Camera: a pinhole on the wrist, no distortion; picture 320 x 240 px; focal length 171.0 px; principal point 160.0 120.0 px. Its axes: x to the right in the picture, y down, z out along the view. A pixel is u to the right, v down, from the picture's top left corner.
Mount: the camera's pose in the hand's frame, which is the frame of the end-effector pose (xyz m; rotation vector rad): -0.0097 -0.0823 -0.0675 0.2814 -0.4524 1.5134
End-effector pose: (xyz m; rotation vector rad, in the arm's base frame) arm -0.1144 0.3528 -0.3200 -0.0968 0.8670 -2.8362
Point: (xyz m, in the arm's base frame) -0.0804 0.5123 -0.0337
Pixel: 112.7 130.4
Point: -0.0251 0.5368 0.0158
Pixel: 110.3 154.7
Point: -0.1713 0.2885 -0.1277
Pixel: 268.1 35.3
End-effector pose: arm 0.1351 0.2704 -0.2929 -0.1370 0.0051 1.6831
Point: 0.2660 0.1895 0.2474
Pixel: 218.4 141.7
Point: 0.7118 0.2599 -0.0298
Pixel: 44.5 132.7
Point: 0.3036 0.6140 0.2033
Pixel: 195.4 11.9
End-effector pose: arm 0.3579 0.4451 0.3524 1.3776 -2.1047 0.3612
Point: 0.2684 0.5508 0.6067
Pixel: behind the camera
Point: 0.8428 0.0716 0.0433
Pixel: 59.9 114.2
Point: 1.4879 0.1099 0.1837
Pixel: outside the picture
